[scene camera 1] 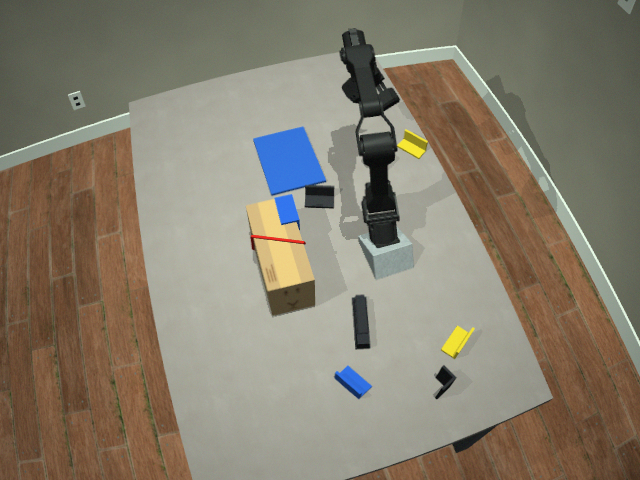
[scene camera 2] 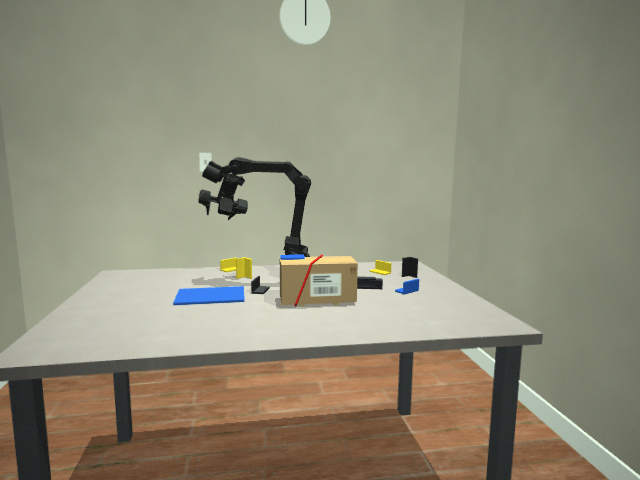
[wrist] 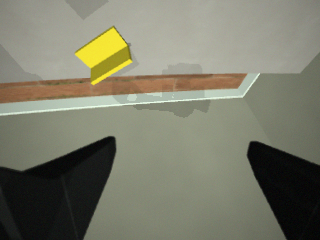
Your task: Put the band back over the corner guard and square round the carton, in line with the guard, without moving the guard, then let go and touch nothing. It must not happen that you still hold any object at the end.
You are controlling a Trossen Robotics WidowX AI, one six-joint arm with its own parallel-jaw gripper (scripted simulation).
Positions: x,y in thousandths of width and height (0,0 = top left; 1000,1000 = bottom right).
Labels:
My gripper shows in scene camera 1 (599,182), in scene camera 2 (341,453) and in the wrist view (570,610). A flat blue sheet shows in scene camera 1 (451,334) and in scene camera 2 (299,618); in the wrist view it is out of frame.

